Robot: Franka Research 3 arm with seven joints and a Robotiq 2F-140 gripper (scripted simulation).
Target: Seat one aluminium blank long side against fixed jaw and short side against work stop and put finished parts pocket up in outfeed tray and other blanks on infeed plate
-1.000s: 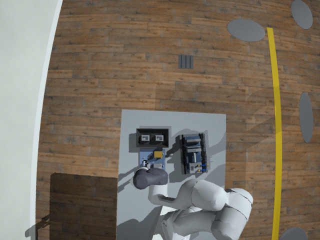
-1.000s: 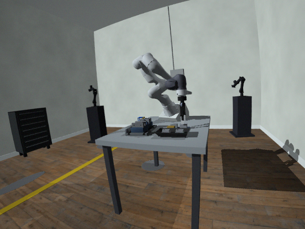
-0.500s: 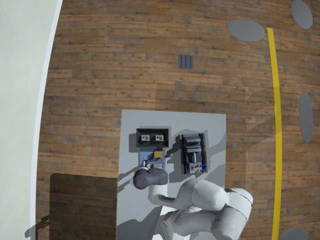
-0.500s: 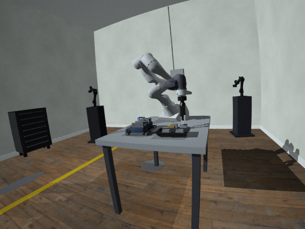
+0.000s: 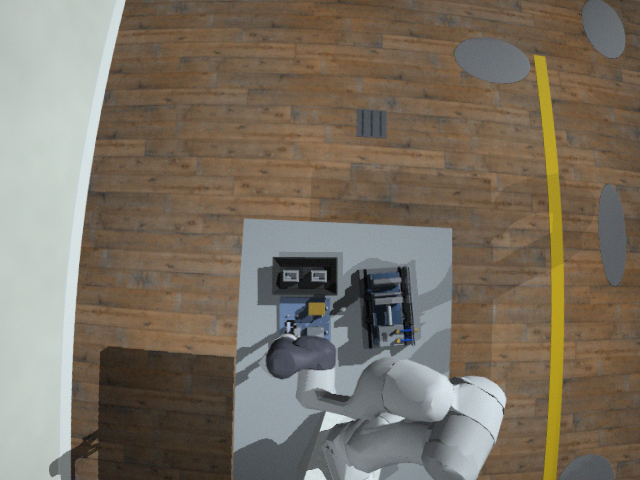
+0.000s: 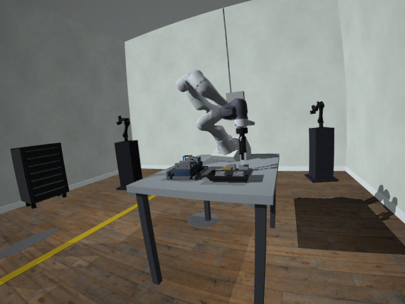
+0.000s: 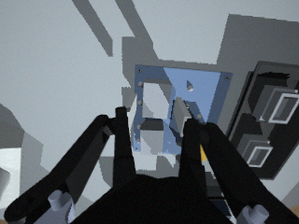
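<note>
Right now the brass blank is 100 mm to the right of my hand, 70 mm ahead of it and 50 mm below it. Round my hand: vise (360 mm to the right, 40 mm below, 30 mm ahead).
</note>
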